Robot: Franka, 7 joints.
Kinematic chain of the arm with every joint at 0, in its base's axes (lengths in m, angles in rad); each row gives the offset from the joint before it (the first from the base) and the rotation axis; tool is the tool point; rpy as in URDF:
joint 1: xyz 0 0 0.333 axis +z
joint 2: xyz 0 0 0 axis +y
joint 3: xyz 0 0 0.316 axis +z
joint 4: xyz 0.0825 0 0 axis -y
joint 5: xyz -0.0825 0 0.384 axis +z
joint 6: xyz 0 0 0 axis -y
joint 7: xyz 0.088 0 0 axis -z
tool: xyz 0 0 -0.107 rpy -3.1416 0 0
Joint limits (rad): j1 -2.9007..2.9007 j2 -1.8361..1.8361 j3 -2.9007..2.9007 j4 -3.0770..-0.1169 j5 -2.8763..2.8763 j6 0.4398..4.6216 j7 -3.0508..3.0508
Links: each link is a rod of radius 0.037 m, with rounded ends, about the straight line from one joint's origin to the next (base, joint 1, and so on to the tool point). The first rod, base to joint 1, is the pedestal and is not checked.
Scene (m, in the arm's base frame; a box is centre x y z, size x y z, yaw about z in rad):
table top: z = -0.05
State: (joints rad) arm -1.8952 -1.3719 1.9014 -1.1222 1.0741 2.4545 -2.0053
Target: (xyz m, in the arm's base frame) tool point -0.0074 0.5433 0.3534
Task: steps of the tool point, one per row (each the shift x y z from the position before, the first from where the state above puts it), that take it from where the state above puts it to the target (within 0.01 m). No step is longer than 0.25 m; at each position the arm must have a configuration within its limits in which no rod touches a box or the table.
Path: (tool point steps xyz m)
1: -0.1014 0.0583 0.0189
2: -0.1560 0.0600 -0.0003
3: -0.2035 0.0249 0.0109
4: -0.2139 -0.0486 0.0335

